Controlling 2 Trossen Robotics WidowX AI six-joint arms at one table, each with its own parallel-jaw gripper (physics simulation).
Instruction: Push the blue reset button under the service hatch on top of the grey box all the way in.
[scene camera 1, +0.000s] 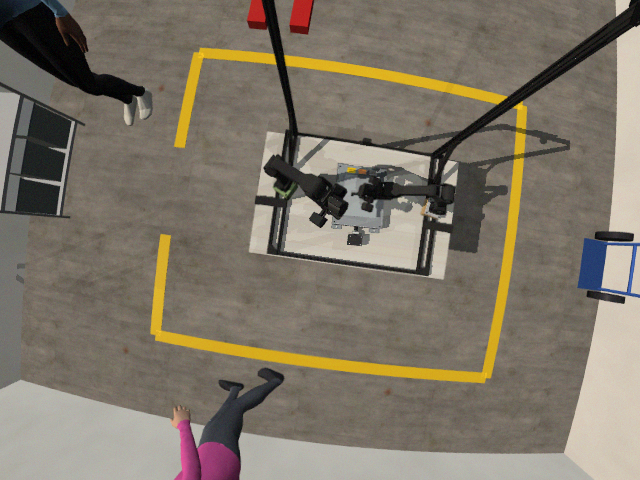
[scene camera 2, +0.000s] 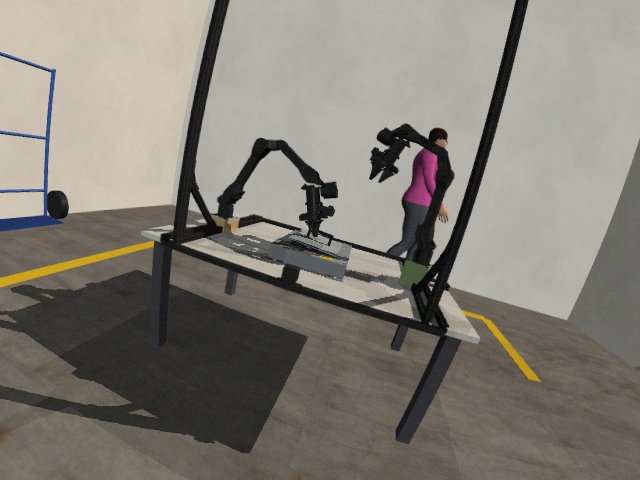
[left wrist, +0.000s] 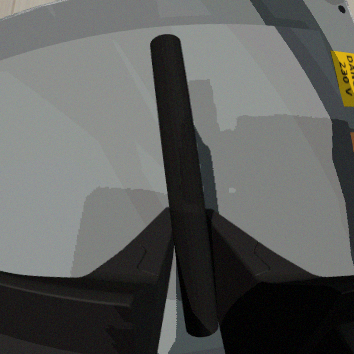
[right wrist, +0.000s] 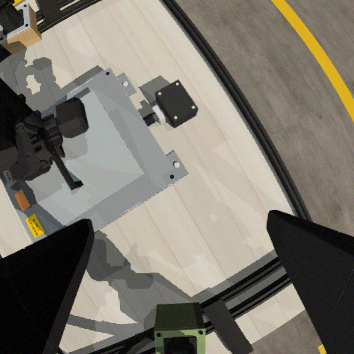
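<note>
The grey box (scene camera 1: 342, 220) (scene camera 2: 310, 263) (right wrist: 160, 176) stands mid-table. Its light grey hatch (left wrist: 275, 175) (right wrist: 115, 142) carries a black bar handle (left wrist: 175, 130) (right wrist: 65, 172). In scene camera 2 the hatch looks slightly raised, with a dark gap and some coloured parts showing along its near side. My left gripper (scene camera 2: 313, 235) (left wrist: 187, 216) is shut on the bar handle, over the hatch. The blue reset button does not show in any view. My right gripper (scene camera 2: 375, 179) (right wrist: 180, 224) is open and empty, high above the table and away from the box.
A black square unit (scene camera 1: 354, 239) (right wrist: 176, 103) sits beside the box. A green block (scene camera 2: 415, 273) (right wrist: 179, 316) and a tan block (scene camera 2: 227, 223) (right wrist: 30, 36) stand near the arm bases. Black frame rails border the table. A person in pink (scene camera 2: 423, 178) stands beyond it.
</note>
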